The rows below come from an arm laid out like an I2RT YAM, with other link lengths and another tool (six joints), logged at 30 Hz.
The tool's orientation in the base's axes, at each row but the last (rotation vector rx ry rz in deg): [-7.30, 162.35, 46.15]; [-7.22, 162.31, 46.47]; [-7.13, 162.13, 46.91]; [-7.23, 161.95, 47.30]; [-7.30, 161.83, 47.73]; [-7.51, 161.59, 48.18]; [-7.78, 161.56, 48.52]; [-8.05, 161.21, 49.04]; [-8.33, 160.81, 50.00]
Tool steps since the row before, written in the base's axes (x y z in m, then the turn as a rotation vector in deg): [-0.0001, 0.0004, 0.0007, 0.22, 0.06, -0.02]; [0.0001, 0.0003, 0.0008, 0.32, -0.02, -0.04]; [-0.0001, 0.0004, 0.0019, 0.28, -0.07, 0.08]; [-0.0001, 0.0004, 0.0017, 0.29, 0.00, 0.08]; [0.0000, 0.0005, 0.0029, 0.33, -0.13, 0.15]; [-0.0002, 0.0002, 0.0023, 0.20, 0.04, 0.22]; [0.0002, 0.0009, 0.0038, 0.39, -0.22, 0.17]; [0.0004, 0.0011, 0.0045, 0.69, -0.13, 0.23]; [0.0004, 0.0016, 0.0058, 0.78, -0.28, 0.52]
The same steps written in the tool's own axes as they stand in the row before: [-0.0001, 0.0007, -0.0004, -0.21, 0.01, 0.08]; [-0.0003, 0.0007, -0.0005, -0.30, -0.08, 0.07]; [-0.0003, 0.0013, -0.0014, -0.29, -0.05, -0.06]; [-0.0003, 0.0012, -0.0012, -0.30, 0.00, -0.02]; [-0.0006, 0.0020, -0.0021, -0.35, -0.07, -0.14]; [-0.0003, 0.0014, -0.0018, -0.24, 0.12, -0.13]; [-0.0010, 0.0028, -0.0026, -0.41, -0.15, -0.20]; [-0.0014, 0.0033, -0.0030, -0.72, -0.08, -0.15]; [-0.0017, 0.0044, -0.0037, -0.86, -0.06, -0.45]
